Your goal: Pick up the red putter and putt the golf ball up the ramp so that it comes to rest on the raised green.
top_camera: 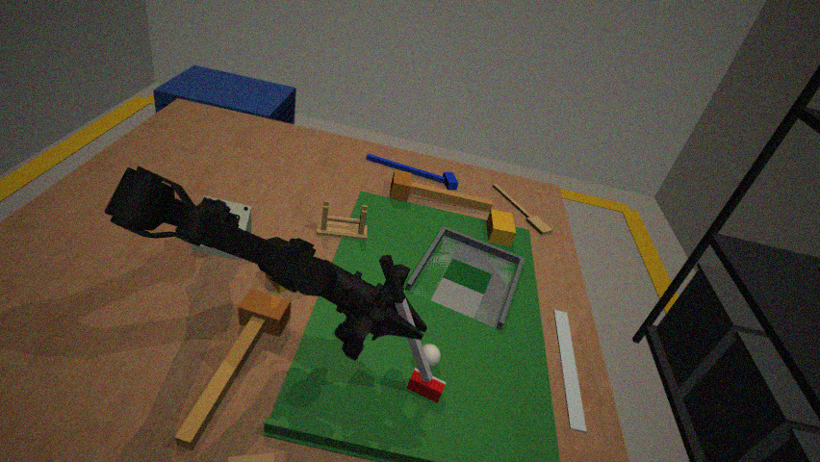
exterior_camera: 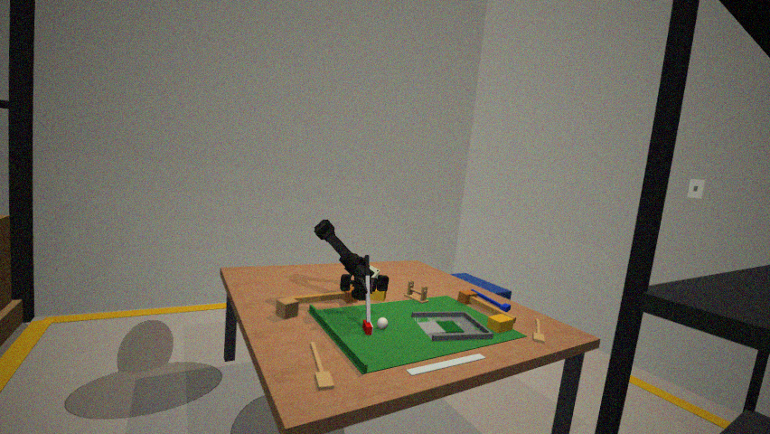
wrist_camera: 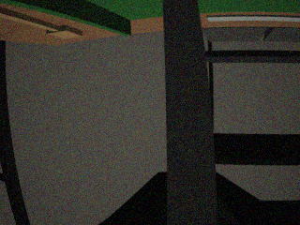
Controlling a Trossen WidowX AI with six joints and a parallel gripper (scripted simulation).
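The white golf ball is 3 cm ahead of my gripper tip, 6 cm to the left of it and 11 cm below it. The rest, counted from my gripper tip: green mat (2 cm ahead, 22 cm to the left, 14 cm below); then red putter (2 cm behind, 1 cm to the left, 2 cm below); then white strip (31 cm ahead, 14 cm to the left, 14 cm below).
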